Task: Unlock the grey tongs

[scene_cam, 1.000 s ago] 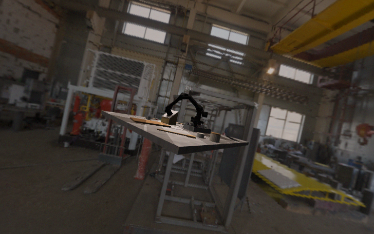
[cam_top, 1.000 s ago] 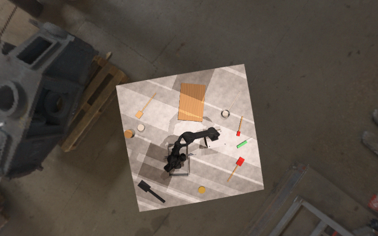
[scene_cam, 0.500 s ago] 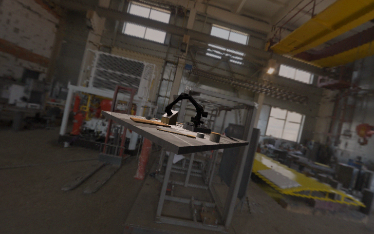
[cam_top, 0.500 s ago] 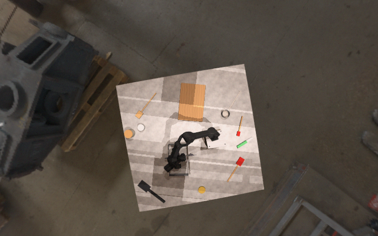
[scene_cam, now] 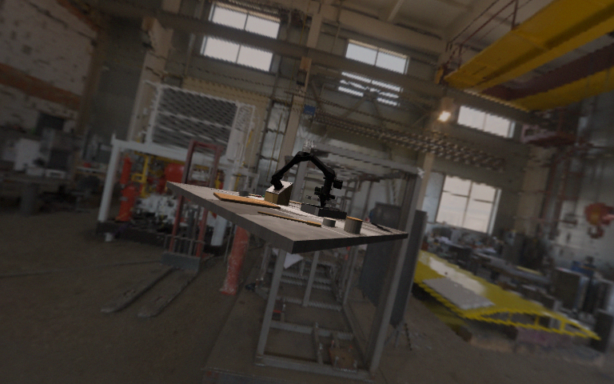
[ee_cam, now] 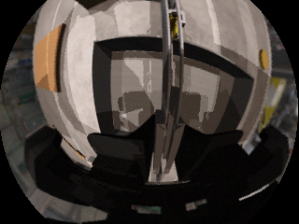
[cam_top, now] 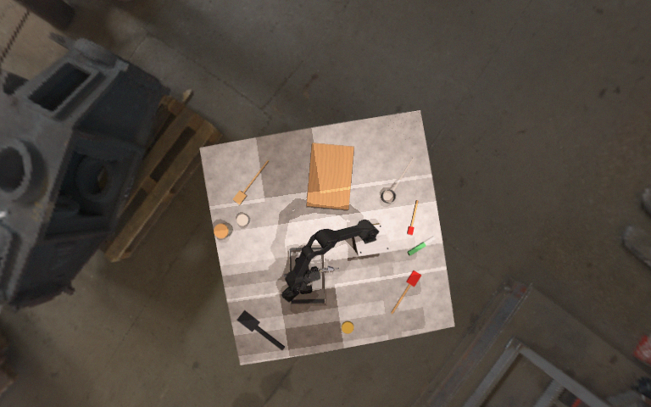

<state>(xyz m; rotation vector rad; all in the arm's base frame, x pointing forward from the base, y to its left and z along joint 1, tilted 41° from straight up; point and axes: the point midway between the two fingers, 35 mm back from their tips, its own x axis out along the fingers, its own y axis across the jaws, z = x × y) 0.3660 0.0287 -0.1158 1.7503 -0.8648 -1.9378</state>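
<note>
My gripper tip is 4 cm to the right of the roasting tin and 3 cm above it. Round my gripper tip: yellow mark (8 cm behind, 1 cm to the left, 4 cm above); then pale disc (27 cm ahead, 36 cm to the right, 4 cm below); then yellow disc (14 cm behind, 41 cm to the left, 5 cm below).
</note>
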